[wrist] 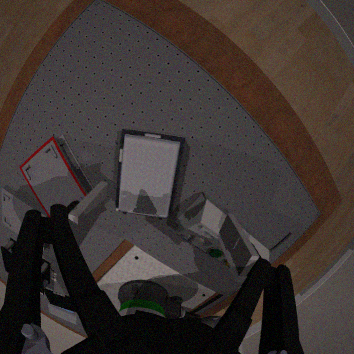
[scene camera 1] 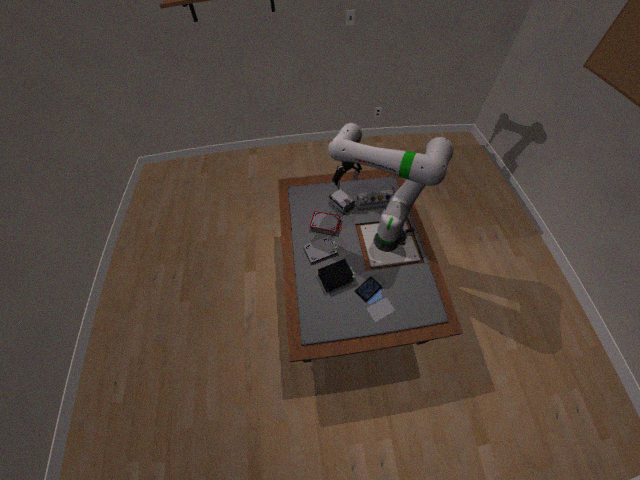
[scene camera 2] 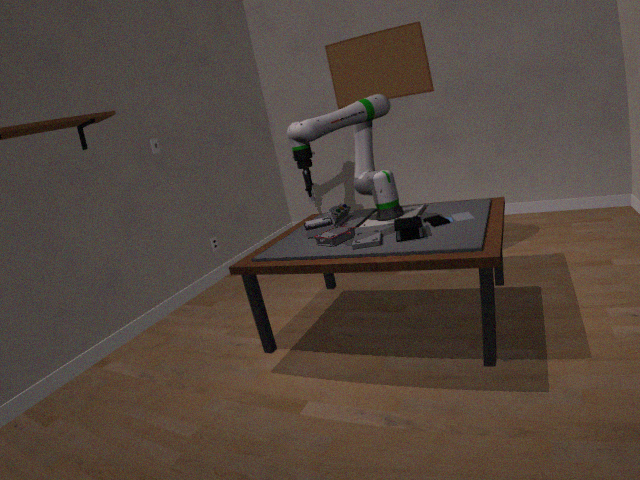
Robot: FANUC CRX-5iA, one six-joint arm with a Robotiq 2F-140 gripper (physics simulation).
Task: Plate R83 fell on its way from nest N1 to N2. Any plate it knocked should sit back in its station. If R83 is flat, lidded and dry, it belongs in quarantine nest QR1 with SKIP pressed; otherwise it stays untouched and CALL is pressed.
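Frame: origin at the arm's base, x ahead, y left, z up, level; centimetres.
Where they show: gripper, fingertip midpoint: [wrist: 165, 211] [scene camera 1: 346, 183] [scene camera 2: 312, 200]; arm's base at its link origin: [wrist: 142, 295] [scene camera 1: 386, 241] [scene camera 2: 390, 216].
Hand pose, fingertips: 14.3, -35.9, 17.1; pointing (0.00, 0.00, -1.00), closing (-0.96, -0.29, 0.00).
Things, the pixels of their centre, and the offset from my fingertips, as dx, dy, dz.
- red-rimmed quarantine nest QR1 at the middle of its body: [wrist: 57, 184] [scene camera 2: 335, 235] [scene camera 1: 324, 222] +17.8, +14.3, -14.8
- grey nest at the middle of its body: [wrist: 22, 218] [scene camera 2: 367, 238] [scene camera 1: 320, 249] +25.5, +31.2, -15.7
- black box-like object at the middle of its body: [wrist: 24, 267] [scene camera 2: 408, 227] [scene camera 1: 335, 275] +21.8, +49.8, -14.0
- dark tablet-like item at the middle of its body: [wrist: 61, 300] [scene camera 2: 436, 220] [scene camera 1: 368, 288] +6.8, +61.4, -16.4
- pale sheet at the middle of its body: [wrist: 62, 313] [scene camera 2: 462, 217] [scene camera 1: 380, 309] +4.6, +74.1, -16.7
A pale, flat-topped rectangular plate [scene camera 1: 341, 197] [scene camera 2: 317, 223] [wrist: 149, 172] lies on a dark support; its label cannot be read. My gripper [scene camera 1: 347, 178] [scene camera 2: 313, 199] [wrist: 165, 211] is open and empty, above the table beside this plate. The red-rimmed quarantine nest QR1 [scene camera 1: 325, 221] [scene camera 2: 334, 237] [wrist: 51, 175] has bare corner brackets and holds no plate. A grey nest [scene camera 1: 320, 251] [scene camera 2: 367, 240] with corner brackets is beyond it, partly hidden in the wrist view. The button box [scene camera 1: 375, 198] [scene camera 2: 339, 212] is partly covered by my right finger in the wrist view. Liquid cannot be made out.
A black box-like object [scene camera 1: 335, 275] [scene camera 2: 408, 224] stands past the grey nest. A dark tablet-like item [scene camera 1: 368, 289] [scene camera 2: 437, 220] and a pale sheet [scene camera 1: 381, 309] [scene camera 2: 462, 216] lie near it. The arm's base stands on a white board [scene camera 1: 408, 254] [wrist: 117, 265].
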